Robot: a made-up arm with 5 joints.
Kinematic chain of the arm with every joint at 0, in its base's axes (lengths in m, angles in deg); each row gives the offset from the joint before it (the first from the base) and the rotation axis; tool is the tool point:
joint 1: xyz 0 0 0.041 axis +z
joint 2: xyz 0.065 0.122 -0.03 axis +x
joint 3: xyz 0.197 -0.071 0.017 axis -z
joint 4: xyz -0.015 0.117 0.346 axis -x
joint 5: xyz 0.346 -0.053 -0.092 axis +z
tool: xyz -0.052 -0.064 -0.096
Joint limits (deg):
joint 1: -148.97..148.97
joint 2: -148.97..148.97
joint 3: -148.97..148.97
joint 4: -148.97..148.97
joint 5: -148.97..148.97
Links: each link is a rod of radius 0.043 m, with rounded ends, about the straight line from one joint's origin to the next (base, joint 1, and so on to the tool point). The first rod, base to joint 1, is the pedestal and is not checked.
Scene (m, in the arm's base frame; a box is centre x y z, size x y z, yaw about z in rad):
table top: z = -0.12
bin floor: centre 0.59 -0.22 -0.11 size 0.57 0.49 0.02 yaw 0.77
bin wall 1: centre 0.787 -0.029 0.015 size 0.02 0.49 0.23 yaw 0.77
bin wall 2: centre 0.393 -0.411 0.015 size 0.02 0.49 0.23 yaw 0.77
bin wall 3: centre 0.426 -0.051 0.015 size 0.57 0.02 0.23 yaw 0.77
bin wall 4: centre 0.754 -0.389 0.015 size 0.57 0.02 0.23 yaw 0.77
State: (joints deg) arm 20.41 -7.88 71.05 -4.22 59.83
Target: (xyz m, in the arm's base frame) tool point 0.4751 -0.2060 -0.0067
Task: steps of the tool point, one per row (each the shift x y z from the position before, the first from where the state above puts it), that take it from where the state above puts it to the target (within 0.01 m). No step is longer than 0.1 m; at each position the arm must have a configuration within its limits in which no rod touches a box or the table.
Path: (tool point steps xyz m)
1: 0.0154 -0.0443 -0.0767
2: 0.0086 -0.0310 -0.0805
3: 0.0034 -0.0170 -0.0813

